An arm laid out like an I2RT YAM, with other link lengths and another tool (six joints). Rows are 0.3 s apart.
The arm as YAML. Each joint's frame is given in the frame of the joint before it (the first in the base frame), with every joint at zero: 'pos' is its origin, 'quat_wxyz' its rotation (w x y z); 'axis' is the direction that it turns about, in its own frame. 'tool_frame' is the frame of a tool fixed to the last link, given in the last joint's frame.
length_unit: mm
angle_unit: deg
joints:
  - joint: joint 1
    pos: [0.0, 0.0, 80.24]
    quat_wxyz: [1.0, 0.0, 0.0, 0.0]
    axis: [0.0, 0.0, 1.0]
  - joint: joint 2
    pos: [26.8, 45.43, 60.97]
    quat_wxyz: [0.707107, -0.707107, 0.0, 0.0]
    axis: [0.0, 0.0, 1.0]
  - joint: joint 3
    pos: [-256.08, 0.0, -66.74]
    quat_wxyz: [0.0, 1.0, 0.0, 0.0]
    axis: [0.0, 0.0, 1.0]
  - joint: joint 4
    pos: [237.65, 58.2, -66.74]
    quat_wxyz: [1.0, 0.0, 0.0, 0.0]
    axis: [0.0, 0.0, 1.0]
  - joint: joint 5
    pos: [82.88, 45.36, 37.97]
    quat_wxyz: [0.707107, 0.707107, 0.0, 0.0]
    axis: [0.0, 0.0, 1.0]
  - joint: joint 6
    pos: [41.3, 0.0, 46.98]
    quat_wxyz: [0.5, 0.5, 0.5, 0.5]
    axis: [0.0, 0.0, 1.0]
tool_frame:
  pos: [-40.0, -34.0, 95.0]
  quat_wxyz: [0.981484, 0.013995, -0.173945, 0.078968]
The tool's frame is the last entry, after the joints.
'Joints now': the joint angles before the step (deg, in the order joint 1, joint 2, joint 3, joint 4, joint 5, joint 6). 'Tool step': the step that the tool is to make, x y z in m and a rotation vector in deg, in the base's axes. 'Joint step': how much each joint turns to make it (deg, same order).
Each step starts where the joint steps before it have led.
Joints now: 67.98, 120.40, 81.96, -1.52, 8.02, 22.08
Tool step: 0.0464, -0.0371, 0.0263, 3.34, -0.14, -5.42
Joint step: -6.08, -5.67, -4.72, 2.06, -1.32, 0.60
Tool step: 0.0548, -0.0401, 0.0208, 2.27, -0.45, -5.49
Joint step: -7.53, -3.32, -1.53, 0.43, -2.13, -0.53
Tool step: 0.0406, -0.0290, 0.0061, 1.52, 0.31, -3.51
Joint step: -5.82, -0.32, 0.09, 0.61, -2.58, -0.31
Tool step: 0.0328, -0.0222, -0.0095, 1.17, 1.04, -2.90
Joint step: -4.53, 1.88, 0.00, 2.00, -2.22, 0.39
